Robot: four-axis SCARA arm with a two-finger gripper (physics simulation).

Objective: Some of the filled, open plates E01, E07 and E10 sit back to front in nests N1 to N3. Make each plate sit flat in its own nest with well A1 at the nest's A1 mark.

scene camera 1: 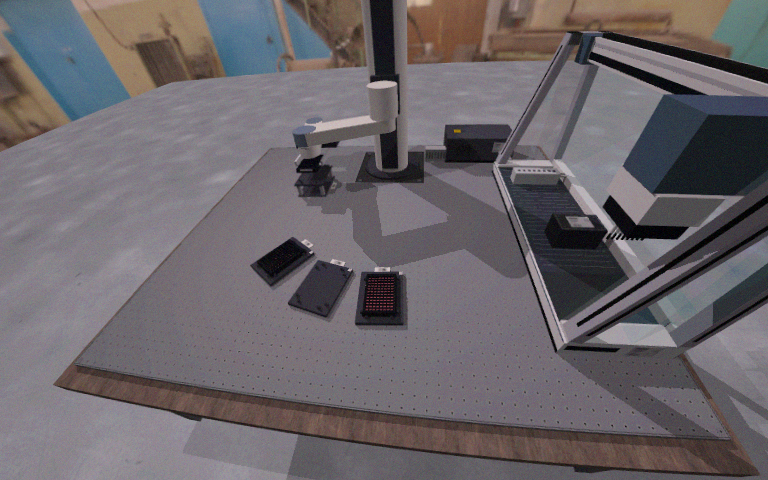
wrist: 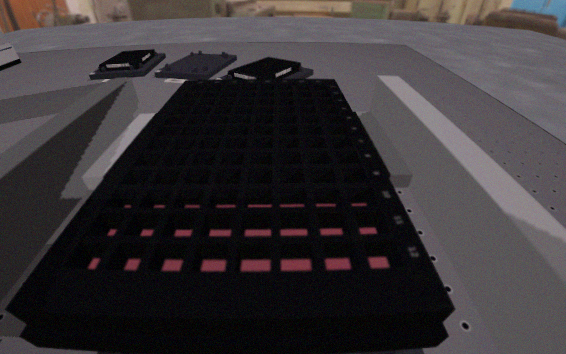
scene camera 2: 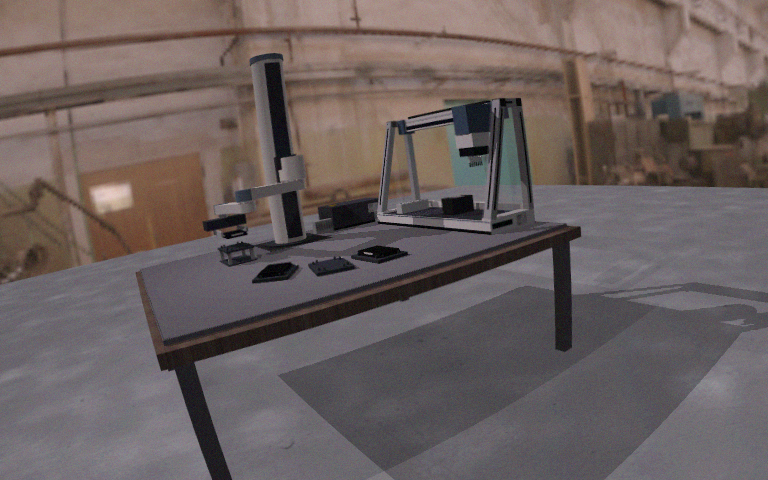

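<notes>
My gripper [scene camera 1: 309, 161] [scene camera 2: 232, 229] [wrist: 254, 98] is shut on a black plate [scene camera 2: 235, 233] [wrist: 235, 295] with pink-red wells, held level above a small legged stand [scene camera 1: 314, 182] [scene camera 2: 237, 246]. Numbers up to 12 run along its right edge in the wrist view, 12 nearest the camera. One black plate [scene camera 1: 283, 255] [scene camera 2: 276, 270] [wrist: 267, 66] lies in the left nest [scene camera 1: 272, 279]. The middle nest [scene camera 1: 321, 287] [scene camera 2: 331, 266] [wrist: 196, 65] holds no plate. Another plate [scene camera 1: 381, 294] [scene camera 2: 376, 251] [wrist: 131, 58] with red wells lies in the right nest [scene camera 1: 380, 320]. Plate names and A1 marks are unreadable.
The arm's column [scene camera 1: 399, 84] [scene camera 2: 274, 141] stands behind the nests. A dark box [scene camera 1: 476, 142] [scene camera 2: 353, 213] stands beside it. A framed pipetting machine [scene camera 1: 529, 257] [scene camera 2: 436, 224] stands on the right with a black box [scene camera 1: 574, 232] [scene camera 2: 457, 204] inside.
</notes>
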